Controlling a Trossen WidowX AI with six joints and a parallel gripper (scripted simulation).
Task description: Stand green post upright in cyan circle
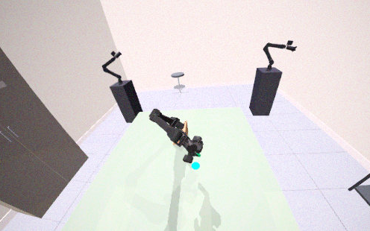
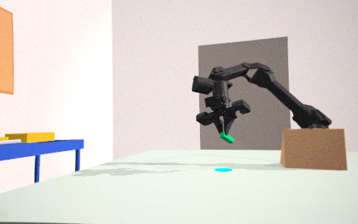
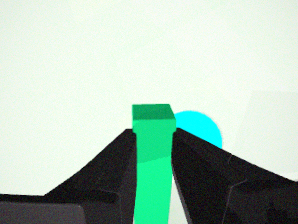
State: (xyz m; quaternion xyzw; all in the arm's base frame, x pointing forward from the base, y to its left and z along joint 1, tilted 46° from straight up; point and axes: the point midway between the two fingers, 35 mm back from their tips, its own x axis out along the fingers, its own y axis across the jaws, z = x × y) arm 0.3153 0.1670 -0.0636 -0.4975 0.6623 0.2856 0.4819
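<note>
Now: the cyan circle 10 mm ahead of my gripper tip, 30 mm to the right of it and 120 mm below it. The rest, counted from my gripper tip: green post (10 mm behind, 20 mm to the right, 10 mm below).
</note>
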